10 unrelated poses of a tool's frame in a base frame.
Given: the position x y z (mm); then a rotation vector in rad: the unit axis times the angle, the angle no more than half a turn.
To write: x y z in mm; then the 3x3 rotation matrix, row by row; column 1 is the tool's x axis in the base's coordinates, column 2 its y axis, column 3 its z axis. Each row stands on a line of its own. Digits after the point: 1 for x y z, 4 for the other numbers.
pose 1, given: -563.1 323.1 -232.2 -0.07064 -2.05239 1.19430
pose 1, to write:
-563.1 323.1 -232.2
-0.7192 -0.3043 -0.6246
0.3927 0.5636 -0.7267
0.5732 -0.7680 -0.2858

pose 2, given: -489.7 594.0 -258.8 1.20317 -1.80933 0.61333
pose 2, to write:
-489.7 594.0 -258.8
-0.1701 -0.9079 -0.3830
-0.4879 0.4153 -0.7678
0.8562 0.0563 -0.5136

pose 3, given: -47.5 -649.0 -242.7 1.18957 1.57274 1.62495
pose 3, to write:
-47.5 -649.0 -242.7
-0.4357 0.1733 0.8833
0.8771 -0.1385 0.4598
0.2021 0.9751 -0.0917

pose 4, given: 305.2 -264.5 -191.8 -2.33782 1.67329 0.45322
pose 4, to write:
305.2 -264.5 -191.8
0.2999 -0.9470 -0.1151
-0.8757 -0.3211 0.3607
-0.3786 -0.0073 -0.9256

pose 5, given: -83.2 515.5 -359.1 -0.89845 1.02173 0.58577
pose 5, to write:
-83.2 515.5 -359.1
0.4244 -0.7748 0.4686
0.0129 0.5226 0.8525
-0.9054 -0.3557 0.2318

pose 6, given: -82.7 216.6 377.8 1.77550 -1.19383 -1.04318
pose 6, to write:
-82.7 216.6 377.8
0.2352 -0.3426 -0.9096
-0.9473 -0.2903 -0.1356
-0.2176 0.8935 -0.3928

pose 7, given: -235.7 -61.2 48.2 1.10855 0.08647 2.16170
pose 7, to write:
-235.7 -61.2 48.2
-0.3923 -0.5516 0.7361
0.6086 -0.7557 -0.2419
0.6897 0.3531 0.6322

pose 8, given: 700.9 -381.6 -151.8 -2.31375 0.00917 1.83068
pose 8, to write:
700.9 -381.6 -151.8
0.2370 -0.1227 -0.9637
0.1131 -0.9818 0.1528
-0.9649 -0.1452 -0.2188

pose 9, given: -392.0 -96.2 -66.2 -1.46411 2.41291 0.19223
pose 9, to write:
-392.0 -96.2 -66.2
-0.4288 -0.8824 0.1937
-0.8406 0.4683 0.2723
-0.3310 -0.0461 -0.9425

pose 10, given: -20.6 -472.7 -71.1 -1.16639 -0.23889 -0.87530
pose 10, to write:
-20.6 -472.7 -71.1
0.6580 0.7055 0.2631
-0.4740 0.1166 0.8728
0.5850 -0.6990 0.4112

